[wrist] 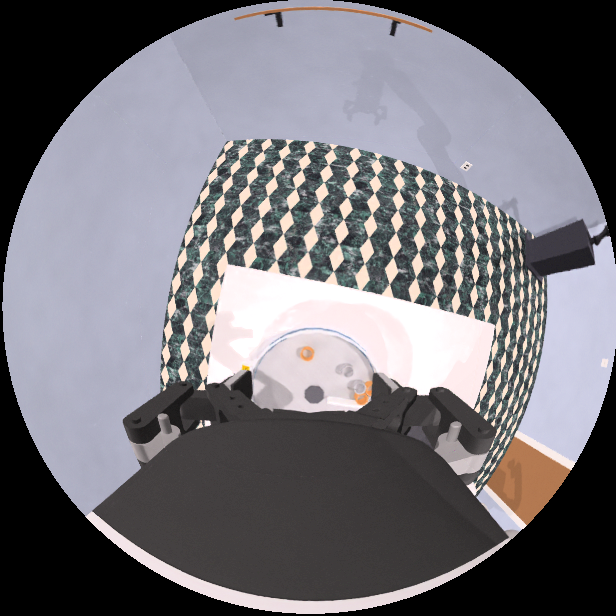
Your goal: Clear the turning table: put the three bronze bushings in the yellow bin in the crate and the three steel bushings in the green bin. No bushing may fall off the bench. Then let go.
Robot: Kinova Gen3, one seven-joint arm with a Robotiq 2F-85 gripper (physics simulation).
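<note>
In the wrist view I look down from high above the round grey turning table (313, 373) on the white bench. Two bronze bushings show on it: one near the far side (307, 353) and one at the right rim (362, 396), beside my right finger. Two pale steel bushings (346, 367) (357, 386) lie faintly at the right of the disc. A dark hub (314, 394) marks the disc's centre. My gripper (310, 386) is open and empty, its fingers spread to either side of the disc, well above it. The near part of the disc is hidden by my wrist.
A small yellow corner (245, 366) peeks out by my left finger; the crate is otherwise hidden. The white bench top (356, 321) ends at a patterned tiled floor (356, 218). A black box (561, 247) hangs at the far right, and a brown panel (531, 476) lies lower right.
</note>
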